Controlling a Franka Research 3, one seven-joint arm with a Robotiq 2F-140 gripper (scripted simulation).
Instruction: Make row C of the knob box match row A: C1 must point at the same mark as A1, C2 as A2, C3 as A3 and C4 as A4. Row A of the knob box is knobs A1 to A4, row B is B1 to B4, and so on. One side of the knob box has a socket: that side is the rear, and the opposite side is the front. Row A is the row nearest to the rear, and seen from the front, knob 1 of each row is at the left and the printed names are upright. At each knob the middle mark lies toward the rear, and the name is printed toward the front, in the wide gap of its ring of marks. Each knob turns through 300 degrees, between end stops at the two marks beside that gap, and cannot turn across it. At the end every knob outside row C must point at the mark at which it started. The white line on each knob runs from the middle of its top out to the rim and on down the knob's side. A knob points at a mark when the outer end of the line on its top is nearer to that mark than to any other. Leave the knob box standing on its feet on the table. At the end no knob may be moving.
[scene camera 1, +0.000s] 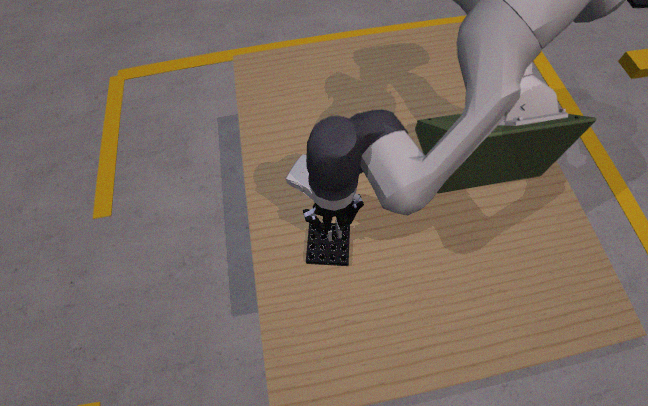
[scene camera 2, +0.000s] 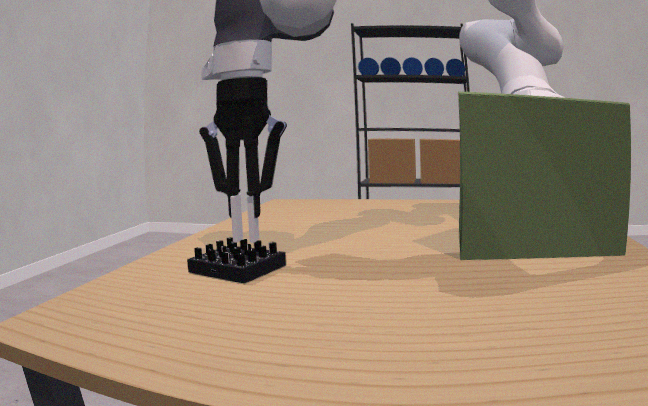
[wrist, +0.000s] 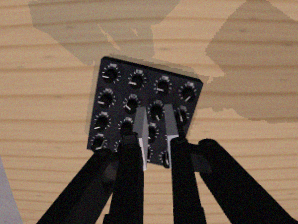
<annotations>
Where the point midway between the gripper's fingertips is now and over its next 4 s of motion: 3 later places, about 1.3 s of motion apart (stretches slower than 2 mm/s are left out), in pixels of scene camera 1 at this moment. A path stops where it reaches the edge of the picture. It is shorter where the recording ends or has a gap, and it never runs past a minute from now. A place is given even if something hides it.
The gripper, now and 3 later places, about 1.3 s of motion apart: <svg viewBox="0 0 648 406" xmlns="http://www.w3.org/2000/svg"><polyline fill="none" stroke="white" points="333,234 334,236 326,232 313,227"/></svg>
</annotations>
